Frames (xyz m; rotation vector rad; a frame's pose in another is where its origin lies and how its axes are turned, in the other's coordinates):
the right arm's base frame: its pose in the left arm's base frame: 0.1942 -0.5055 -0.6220 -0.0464 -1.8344 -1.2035
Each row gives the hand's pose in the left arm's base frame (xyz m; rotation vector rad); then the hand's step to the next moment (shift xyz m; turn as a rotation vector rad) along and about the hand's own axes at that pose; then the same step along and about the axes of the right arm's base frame.
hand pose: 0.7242 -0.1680 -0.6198 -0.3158 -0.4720 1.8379
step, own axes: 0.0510 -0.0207 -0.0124 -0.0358 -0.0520 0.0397
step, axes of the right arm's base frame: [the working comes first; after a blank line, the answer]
step, axes of the left arm's base frame: 0.0071 0.0560 -0.0002 0.0374 -0.0267 0.0588

-0.0277 0.0325 0.0369 0.0303 0.0454 -0.0508
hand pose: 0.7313 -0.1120 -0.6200 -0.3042 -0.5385 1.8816
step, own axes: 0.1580 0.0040 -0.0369 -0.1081 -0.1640 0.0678
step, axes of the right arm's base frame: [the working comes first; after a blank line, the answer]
step, axes of the left arm's base frame: -0.0443 0.1538 -0.0267 0.1421 -0.0670 0.1360

-0.0570 0.0406 0.1465 0.0399 0.1286 -0.1583
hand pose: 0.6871 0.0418 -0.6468 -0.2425 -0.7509 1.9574
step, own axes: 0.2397 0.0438 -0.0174 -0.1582 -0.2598 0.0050
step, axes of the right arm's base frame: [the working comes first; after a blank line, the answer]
step, axes of the left arm's base frame: -0.1424 0.1984 -0.0054 0.2664 -0.0540 0.1366

-0.0035 0.0325 0.2421 -0.0377 0.1947 -0.2307
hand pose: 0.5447 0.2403 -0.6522 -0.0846 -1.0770 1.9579
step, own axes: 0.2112 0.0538 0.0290 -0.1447 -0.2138 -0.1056
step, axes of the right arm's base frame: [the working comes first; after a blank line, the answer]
step, axes of the left arm's base frame: -0.1779 0.1198 0.0485 0.2756 0.0167 0.0394

0.0876 0.0128 0.2013 -0.1403 0.1671 -0.1738
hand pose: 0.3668 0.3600 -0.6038 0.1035 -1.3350 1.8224
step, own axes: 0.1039 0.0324 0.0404 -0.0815 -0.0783 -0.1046
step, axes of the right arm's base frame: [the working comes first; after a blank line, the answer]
step, axes of the left arm's base frame: -0.1033 0.0249 0.0467 0.1450 0.0433 -0.0284

0.0824 -0.0028 0.0817 -0.1224 0.0712 -0.0605
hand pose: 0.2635 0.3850 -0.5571 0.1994 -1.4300 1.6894
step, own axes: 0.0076 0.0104 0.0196 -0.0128 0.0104 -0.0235
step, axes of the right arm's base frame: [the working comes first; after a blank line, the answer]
step, axes of the left arm's base frame: -0.0196 -0.0123 0.0036 0.0098 0.0142 -0.0229

0.0191 -0.0132 0.0034 -0.0276 -0.0042 0.0066
